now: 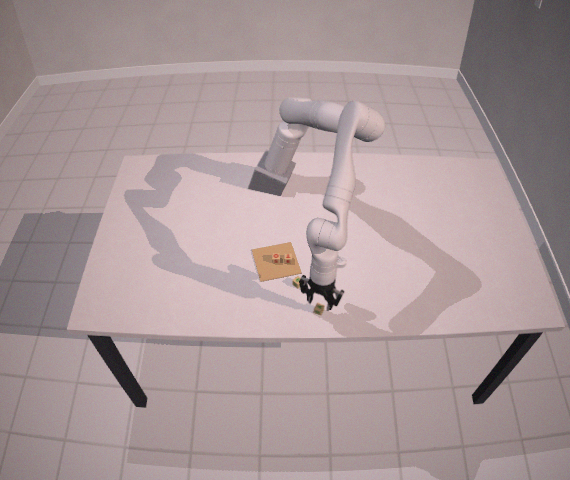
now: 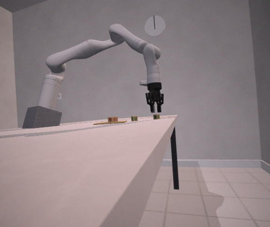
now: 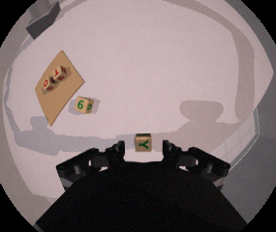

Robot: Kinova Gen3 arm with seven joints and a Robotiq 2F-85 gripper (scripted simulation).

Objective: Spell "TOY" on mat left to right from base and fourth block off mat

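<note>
My hand is 17 cm past the mat, 17 cm to the left of it and 5 cm above it.
</note>
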